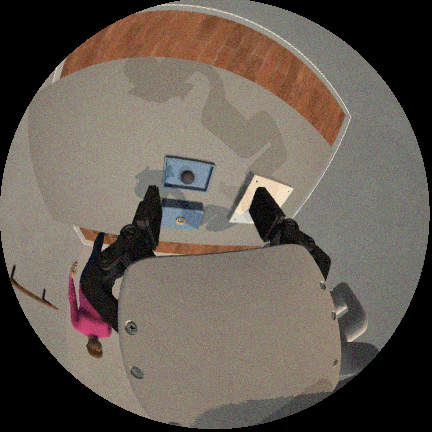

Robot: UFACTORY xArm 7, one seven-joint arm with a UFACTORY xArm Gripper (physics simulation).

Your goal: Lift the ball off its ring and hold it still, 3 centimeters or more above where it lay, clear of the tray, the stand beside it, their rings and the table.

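Frame: origin at the arm's base, x ahead, y left, z up, level; centimetres.
Seen in the pictures: gripper, fingertip midpoint: (208, 197).
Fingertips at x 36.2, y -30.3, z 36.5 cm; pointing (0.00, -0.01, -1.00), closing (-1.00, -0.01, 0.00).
Note:
Offsets run from my fingertips to a thing's top centre. "pt": to the spot under its first point. Level surfaces: height alone.
A dark ball @(dx +1.5, dy +16.6, dz -33.4 cm) (187, 177) rests inside the blue tray @(pt dx -7.8, dy +17.6, dz -37.1 cm) (210, 178), a little right of the tray's middle; its ring is hidden under it. The blue stand (192, 221) is beside the tray, nearer my gripper's body, with a small tan ring @(pt dx +4.1, dy +37.6, dz -33.6 cm) (181, 220) on its top. My gripper (208, 197) is open and empty, with its two black fingers wide apart. It hangs above the table, and the tray and ball show beyond and between the fingertips, apart from them.
A pale board (274, 188) with small holes lies on the table @(dz -39.8 cm) (90, 130), partly hidden behind the right finger. Shadows of the arm fall across the table. A wooden floor (200, 37) shows past its far edge. A person in a pink top (90, 320) is at the lower left.

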